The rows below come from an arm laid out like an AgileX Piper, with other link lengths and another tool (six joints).
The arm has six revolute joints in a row. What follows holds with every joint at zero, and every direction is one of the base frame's. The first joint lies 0.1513 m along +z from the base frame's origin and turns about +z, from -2.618 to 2.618 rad. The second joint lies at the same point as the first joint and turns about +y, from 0 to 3.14 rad. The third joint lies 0.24 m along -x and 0.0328 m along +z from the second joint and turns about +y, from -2.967 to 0 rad. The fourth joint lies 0.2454 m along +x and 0.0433 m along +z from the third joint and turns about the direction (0.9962, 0, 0.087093), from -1.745 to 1.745 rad. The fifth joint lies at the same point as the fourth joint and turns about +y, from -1.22 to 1.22 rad. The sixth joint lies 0.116 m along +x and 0.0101 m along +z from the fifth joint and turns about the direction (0.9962, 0, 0.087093), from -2.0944 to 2.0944 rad. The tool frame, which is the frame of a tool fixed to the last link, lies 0.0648 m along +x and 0.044 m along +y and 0.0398 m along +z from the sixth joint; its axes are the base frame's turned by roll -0.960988, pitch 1.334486 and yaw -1.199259 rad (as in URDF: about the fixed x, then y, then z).
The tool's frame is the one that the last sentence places.
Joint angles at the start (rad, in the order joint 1, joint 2, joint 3, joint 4, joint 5, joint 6): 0.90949 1.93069 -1.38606 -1.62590 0.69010 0.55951
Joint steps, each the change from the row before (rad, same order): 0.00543 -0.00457 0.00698 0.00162 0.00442 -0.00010; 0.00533 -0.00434 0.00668 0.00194 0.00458 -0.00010; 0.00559 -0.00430 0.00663 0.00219 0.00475 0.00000; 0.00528 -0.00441 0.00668 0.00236 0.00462 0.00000; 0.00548 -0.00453 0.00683 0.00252 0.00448 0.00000; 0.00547 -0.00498 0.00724 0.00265 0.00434 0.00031; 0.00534 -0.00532 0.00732 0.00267 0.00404 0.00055; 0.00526 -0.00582 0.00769 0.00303 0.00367 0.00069; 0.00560 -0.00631 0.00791 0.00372 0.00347 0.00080
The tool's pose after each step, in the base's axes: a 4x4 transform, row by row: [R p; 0 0 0 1], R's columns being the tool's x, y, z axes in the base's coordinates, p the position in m. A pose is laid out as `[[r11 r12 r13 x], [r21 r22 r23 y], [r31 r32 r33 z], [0 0 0 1]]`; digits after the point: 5 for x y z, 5 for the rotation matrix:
[[0.17814 -0.08461 0.98036 0.36539], [-0.98399 -0.01991 0.17708 0.34542], [0.00454 -0.99621 -0.08681 0.18304], [0 0 0 1]]
[[0.17854 -0.08562 0.98020 0.36311], [-0.98391 -0.02188 0.17730 0.34552], [0.00627 -0.99609 -0.08815 0.18269], [0 0 0 1]]
[[0.17891 -0.08674 0.98003 0.36076], [-0.98383 -0.02367 0.17751 0.34567], [0.00780 -0.99595 -0.08958 0.18234], [0 0 0 1]]
[[0.17902 -0.08799 0.97990 0.35849], [-0.98380 -0.02529 0.17746 0.34570], [0.00917 -0.99580 -0.09109 0.18200], [0 0 0 1]]
[[0.17937 -0.08941 0.97971 0.35612], [-0.98373 -0.02686 0.17766 0.34577], [0.01043 -0.99563 -0.09277 0.18164], [0 0 0 1]]
[[0.17969 -0.09099 0.97951 0.35369], [-0.98366 -0.02803 0.17785 0.34578], [0.01128 -0.99546 -0.09454 0.18134], [0 0 0 1]]
[[0.18006 -0.09258 0.97929 0.35126], [-0.98359 -0.02872 0.17813 0.34575], [0.01163 -0.99529 -0.09623 0.18116], [0 0 0 1]]
[[0.18047 -0.09451 0.97903 0.34876], [-0.98351 -0.02893 0.17850 0.34566], [0.01145 -0.99510 -0.09817 0.18105], [0 0 0 1]]
[[0.18104 -0.09687 0.97869 0.34608], [-0.98342 -0.02846 0.17910 0.34564], [0.01050 -0.99489 -0.10042 0.18102], [0 0 0 1]]

